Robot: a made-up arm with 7 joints. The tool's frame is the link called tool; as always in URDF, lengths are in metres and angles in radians. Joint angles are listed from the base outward. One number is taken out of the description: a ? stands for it. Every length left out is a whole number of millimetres.
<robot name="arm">
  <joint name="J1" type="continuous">
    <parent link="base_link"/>
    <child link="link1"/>
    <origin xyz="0.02 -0.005 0.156" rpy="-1.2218 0 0"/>
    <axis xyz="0 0 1"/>
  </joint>
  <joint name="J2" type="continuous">
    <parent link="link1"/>
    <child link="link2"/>
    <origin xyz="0 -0.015 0" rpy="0 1.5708 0"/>
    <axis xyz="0 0 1"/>
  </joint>
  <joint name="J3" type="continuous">
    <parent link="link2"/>
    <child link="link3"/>
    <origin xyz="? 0.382 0" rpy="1.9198 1.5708 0"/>
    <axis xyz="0 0 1"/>
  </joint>
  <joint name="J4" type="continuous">
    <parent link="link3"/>
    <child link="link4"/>
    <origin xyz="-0.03 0.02 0" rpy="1.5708 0 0"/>
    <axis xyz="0 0 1"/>
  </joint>
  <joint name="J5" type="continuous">
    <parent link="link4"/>
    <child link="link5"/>
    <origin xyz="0.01 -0.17 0" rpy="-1.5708 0 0"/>
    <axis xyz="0 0 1"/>
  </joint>
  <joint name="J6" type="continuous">
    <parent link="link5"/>
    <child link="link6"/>
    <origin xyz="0.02 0 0" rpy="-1.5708 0 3.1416"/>
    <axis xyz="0 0 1"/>
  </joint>
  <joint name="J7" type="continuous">
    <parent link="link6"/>
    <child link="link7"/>
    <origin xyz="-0.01 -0.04 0" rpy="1.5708 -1.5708 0"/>
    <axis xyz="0 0 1"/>
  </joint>
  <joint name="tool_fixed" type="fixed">
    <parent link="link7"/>
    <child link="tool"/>
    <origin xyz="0.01 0.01 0" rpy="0 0 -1.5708"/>
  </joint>
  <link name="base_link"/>
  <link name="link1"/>
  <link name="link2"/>
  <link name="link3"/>
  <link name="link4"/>
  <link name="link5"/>
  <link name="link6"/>
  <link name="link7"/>
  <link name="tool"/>
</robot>
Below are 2 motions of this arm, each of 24 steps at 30 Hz.
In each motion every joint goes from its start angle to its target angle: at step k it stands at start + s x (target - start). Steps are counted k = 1, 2, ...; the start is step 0. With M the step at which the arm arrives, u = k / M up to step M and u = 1 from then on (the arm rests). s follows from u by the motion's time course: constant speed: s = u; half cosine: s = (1 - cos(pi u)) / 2; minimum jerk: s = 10 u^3 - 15 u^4 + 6 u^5.
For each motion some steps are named. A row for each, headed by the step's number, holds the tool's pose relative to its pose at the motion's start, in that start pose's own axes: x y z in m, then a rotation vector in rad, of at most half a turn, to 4 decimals.
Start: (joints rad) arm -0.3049 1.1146 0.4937 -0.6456 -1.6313 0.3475 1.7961
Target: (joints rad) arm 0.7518 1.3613 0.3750 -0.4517 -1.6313 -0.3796 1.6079
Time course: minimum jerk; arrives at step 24
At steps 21, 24:
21: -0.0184 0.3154 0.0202 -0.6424 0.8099 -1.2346
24: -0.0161 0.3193 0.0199 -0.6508 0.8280 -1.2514

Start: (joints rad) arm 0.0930 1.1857 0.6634 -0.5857 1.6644 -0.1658 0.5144
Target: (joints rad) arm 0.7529 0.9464 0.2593 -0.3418 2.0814 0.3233 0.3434
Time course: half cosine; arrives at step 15
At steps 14, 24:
14: 0.2559 0.1285 0.2021 1.0318 0.1447 -0.4566
24: 0.2591 0.1282 0.2048 1.0428 0.1436 -0.4591

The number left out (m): 0.15
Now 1 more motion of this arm.
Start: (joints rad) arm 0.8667 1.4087 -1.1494 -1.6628 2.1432 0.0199 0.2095
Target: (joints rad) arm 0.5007 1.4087 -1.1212 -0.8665 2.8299 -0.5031 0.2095
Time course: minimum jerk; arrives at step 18
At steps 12, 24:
12: 0.1173 -0.0445 -0.0301 0.0222 -1.0598 0.4343
24: 0.1533 -0.0614 -0.0275 -0.0011 -1.3478 0.5761

